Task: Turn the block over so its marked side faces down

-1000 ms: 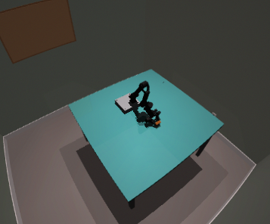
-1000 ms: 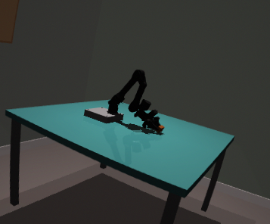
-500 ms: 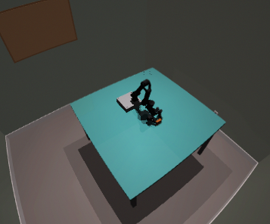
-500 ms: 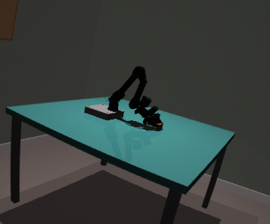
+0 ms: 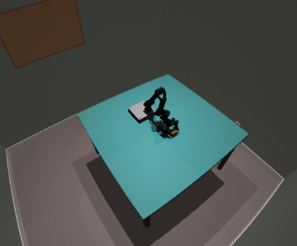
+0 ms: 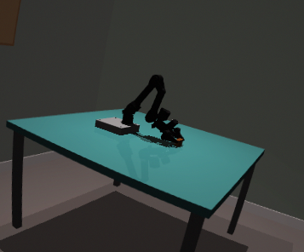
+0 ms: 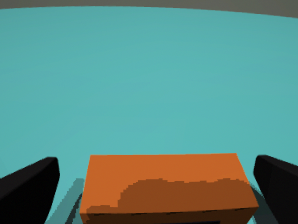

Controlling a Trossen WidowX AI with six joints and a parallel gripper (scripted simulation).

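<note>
Right now my gripper tip is 20 mm past the orange block and 10 mm above it.
</note>
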